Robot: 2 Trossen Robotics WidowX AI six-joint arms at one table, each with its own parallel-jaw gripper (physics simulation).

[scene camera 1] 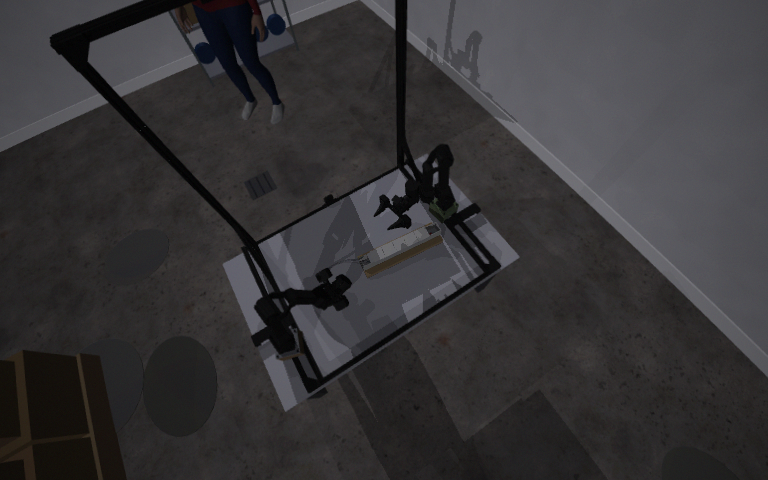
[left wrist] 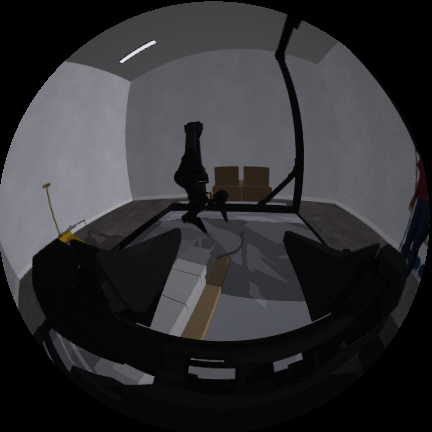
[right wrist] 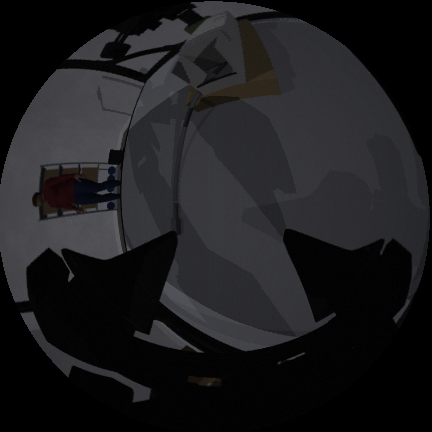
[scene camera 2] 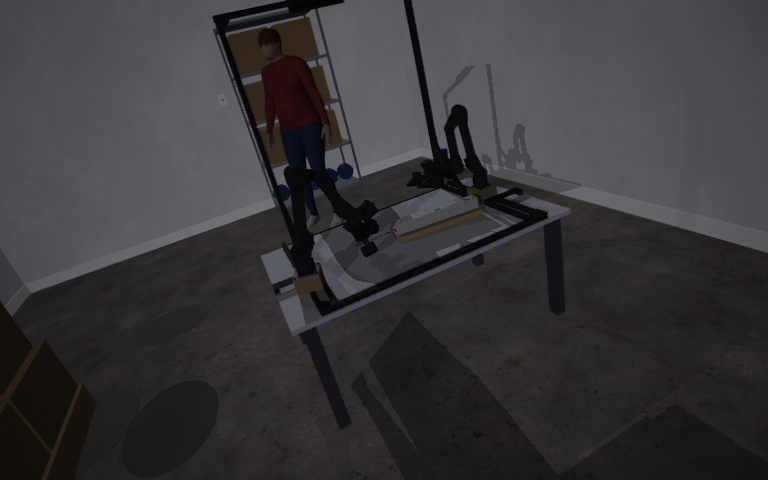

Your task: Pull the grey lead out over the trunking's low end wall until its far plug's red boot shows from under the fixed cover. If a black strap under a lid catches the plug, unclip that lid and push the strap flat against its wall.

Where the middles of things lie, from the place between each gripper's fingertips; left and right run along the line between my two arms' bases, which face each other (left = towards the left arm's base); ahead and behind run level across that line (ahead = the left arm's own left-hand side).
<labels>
Right now my left hand is 100 mm short of the tan trunking [scene camera 1: 370,268], 30 mm to the right of it and 140 mm above it.
My right hand is 80 mm short of the tan trunking, 340 mm to the right of it and 10 mm below it.
</labels>
